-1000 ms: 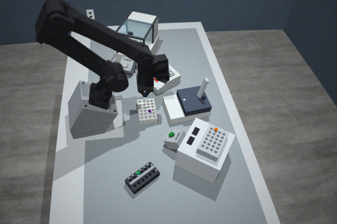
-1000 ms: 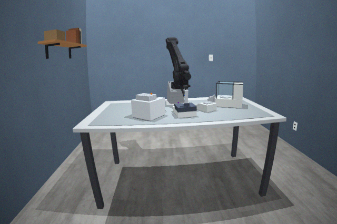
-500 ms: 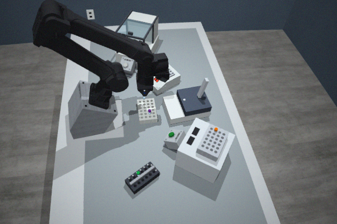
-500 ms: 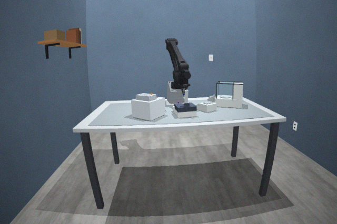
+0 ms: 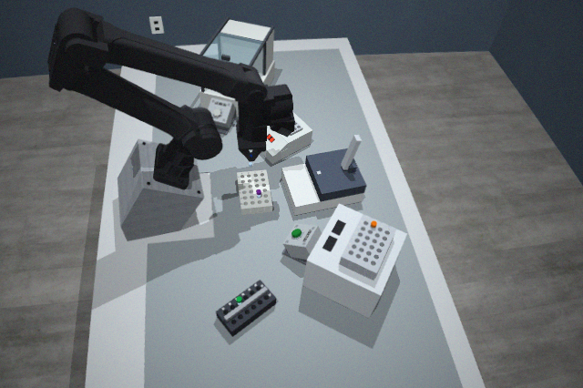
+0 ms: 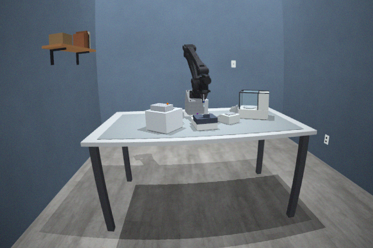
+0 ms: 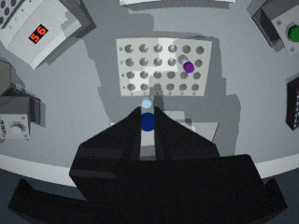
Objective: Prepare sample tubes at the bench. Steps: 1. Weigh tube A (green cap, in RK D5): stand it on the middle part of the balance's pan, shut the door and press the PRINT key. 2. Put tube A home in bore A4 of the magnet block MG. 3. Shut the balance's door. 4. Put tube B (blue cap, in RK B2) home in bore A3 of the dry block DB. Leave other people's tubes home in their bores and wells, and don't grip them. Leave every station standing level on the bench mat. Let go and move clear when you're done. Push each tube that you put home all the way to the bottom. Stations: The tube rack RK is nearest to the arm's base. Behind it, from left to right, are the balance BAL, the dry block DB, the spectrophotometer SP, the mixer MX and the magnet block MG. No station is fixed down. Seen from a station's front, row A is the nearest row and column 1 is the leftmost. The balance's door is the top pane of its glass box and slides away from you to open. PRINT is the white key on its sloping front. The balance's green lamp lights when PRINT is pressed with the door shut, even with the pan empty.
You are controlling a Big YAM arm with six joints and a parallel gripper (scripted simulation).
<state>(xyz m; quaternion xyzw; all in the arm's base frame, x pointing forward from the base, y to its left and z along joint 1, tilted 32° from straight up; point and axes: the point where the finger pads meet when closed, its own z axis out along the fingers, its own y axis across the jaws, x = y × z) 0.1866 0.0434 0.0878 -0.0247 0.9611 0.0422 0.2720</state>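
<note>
Now: hand 2 cm above the tube B. The rest, counted from my hand: white tube rack: 1 cm ahead, 2 cm to the right, 12 cm below; then balance door: 6 cm behind, 36 cm to the left, 7 cm above; then dry block DB: 10 cm ahead, 18 cm to the left, 11 cm below.
</note>
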